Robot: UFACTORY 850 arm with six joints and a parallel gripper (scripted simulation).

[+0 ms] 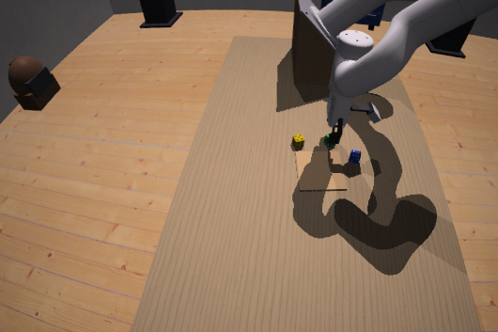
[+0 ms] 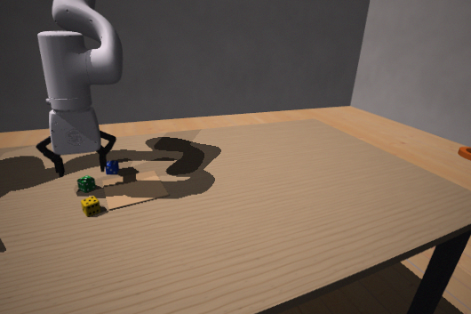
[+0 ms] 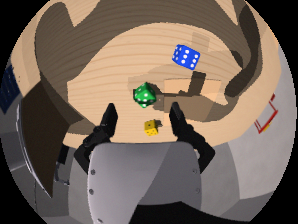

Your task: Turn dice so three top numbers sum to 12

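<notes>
The green die is 40 mm below my hand. From my hand the other things lie so: yellow die (100 mm to the right, 40 mm below, 20 mm ahead); tan mat (120 mm ahead, 60 mm below, 30 mm to the right); blue die (80 mm to the left, 60 mm ahead, 40 mm below).
</notes>
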